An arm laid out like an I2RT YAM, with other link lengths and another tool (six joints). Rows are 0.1 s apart.
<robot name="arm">
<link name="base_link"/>
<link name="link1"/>
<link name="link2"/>
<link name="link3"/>
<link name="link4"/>
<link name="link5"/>
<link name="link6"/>
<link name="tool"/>
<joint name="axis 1" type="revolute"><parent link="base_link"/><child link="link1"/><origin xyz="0.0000 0.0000 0.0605" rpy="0.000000 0.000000 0.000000"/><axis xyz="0 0 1"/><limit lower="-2.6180" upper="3.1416"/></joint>
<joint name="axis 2" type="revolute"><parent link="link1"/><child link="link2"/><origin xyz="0.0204 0.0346 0.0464" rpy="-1.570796 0.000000 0.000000"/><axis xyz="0 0 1"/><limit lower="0.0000" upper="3.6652"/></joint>
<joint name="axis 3" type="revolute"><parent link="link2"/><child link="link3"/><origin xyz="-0.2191 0.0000 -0.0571" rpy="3.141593 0.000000 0.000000"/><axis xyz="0 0 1"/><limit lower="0.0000" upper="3.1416"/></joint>
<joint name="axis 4" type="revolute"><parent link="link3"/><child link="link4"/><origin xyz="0.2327 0.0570 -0.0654" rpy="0.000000 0.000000 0.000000"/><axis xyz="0 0 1"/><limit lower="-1.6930" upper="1.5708"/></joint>
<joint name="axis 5" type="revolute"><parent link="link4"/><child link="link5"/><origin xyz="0.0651 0.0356 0.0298" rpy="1.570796 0.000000 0.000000"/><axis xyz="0 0 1"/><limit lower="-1.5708" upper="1.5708"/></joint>
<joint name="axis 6" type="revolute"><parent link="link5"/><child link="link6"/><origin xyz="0.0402 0.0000 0.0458" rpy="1.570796 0.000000 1.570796"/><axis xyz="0 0 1"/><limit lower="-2.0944" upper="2.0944"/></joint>
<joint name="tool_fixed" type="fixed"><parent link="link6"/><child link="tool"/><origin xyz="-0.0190 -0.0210 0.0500" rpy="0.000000 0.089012 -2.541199"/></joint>
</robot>
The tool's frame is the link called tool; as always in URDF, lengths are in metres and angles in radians.
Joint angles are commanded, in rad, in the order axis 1, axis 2, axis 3, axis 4, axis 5, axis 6. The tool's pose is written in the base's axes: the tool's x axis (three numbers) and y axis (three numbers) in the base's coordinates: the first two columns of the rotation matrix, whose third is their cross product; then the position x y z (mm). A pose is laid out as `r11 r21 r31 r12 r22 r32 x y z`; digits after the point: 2 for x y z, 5 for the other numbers.
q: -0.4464, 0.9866, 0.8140, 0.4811, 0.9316, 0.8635
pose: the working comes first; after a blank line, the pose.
Where each joint sits with the arm in this pose, in the base's axes (m; each line is computed from the numbers above, not from the rounded line before):
axis 1: 0.0000 0.0000 0.0605
axis 2: 0.0333 0.0224 0.1069
axis 3: -0.1003 0.0231 0.2897
axis 4: 0.1435 -0.0211 0.3059
axis 5: 0.1769 -0.0701 0.3595
axis 6: 0.1961 -0.1151 0.3232
the tool: 0.1933 -0.1606 0.3581

-0.18533 0.23809 0.95340 -0.97111 -0.19279 -0.14063 193.28 -160.63 358.12
